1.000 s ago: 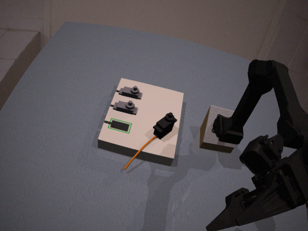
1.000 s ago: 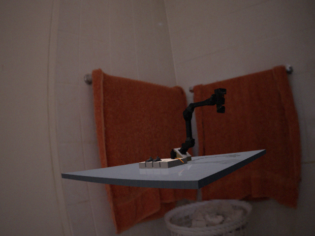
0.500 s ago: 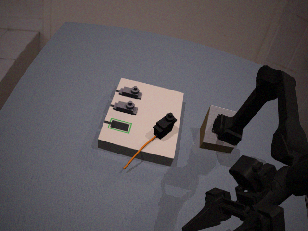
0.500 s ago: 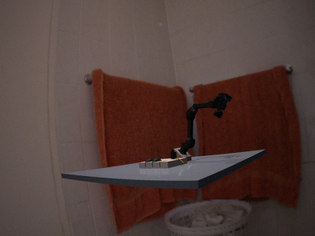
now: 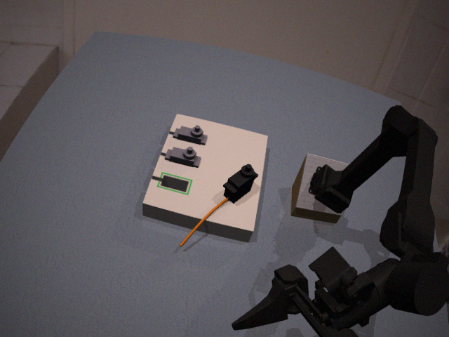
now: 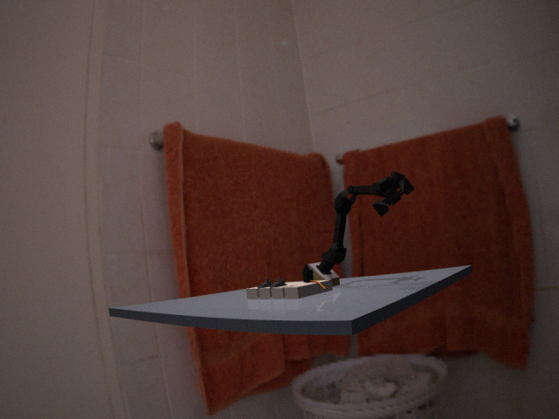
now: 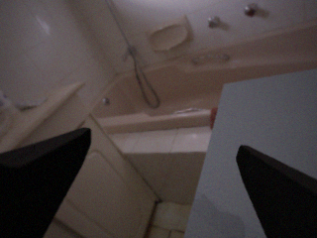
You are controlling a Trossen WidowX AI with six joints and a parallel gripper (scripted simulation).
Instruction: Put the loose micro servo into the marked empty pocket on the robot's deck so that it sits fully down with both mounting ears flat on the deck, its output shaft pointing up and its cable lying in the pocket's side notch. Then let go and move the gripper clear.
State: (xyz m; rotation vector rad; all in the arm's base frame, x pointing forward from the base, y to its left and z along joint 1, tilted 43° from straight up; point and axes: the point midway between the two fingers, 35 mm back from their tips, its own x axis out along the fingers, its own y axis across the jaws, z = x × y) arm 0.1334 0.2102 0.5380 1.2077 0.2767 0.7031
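Now: the beige deck 10 cm ahead of my gripper tip, 52 cm to the right of it and 32 cm below it.
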